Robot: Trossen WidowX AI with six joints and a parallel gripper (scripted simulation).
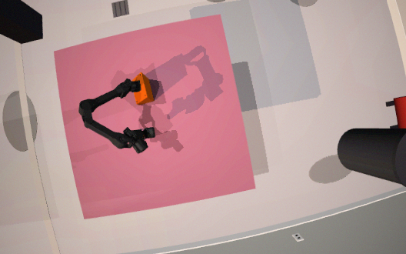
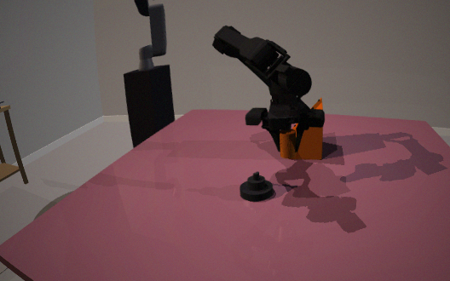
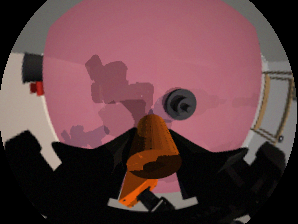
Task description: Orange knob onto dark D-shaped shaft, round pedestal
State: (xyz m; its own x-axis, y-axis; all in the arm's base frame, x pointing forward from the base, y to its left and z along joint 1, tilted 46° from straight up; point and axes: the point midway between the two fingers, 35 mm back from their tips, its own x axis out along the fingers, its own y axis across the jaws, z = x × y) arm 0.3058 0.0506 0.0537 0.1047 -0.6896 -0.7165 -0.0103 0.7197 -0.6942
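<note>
My gripper tip is now 80 mm to the left of the dark round pedestal, 80 mm above it and 20 mm short of it. From my gripper tip the other things lie so: orange knob: 20 mm above.
</note>
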